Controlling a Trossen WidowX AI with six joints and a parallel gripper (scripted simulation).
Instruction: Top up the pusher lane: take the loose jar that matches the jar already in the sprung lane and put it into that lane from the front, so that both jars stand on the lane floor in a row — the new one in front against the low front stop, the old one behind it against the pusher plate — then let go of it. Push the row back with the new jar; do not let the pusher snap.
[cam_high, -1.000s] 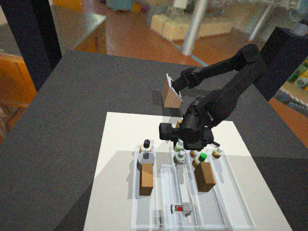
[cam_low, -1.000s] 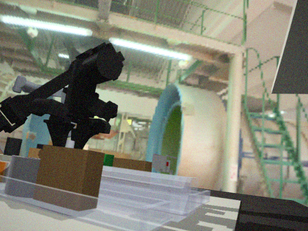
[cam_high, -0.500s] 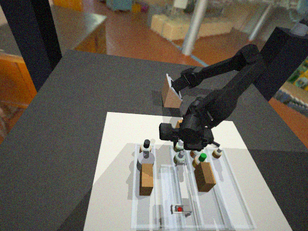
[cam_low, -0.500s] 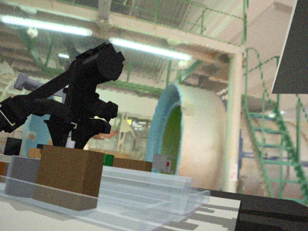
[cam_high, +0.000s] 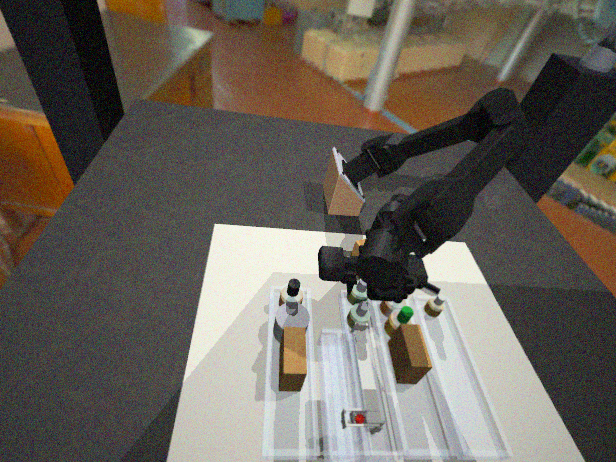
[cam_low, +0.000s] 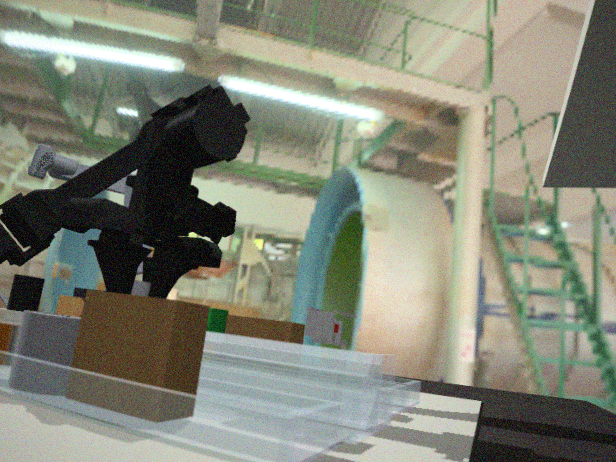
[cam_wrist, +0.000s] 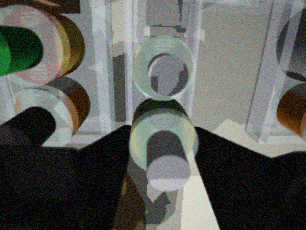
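Now: the sprung lane 15 cm ahead of my gripper tip, 1 cm to the right of it and 4 cm below it. The rest, counted from my gripper tip: red mark 22 cm ahead, 2 cm to the right, 2 cm above; then black rod 11 cm behind, 14 cm to the left, 5 cm below.
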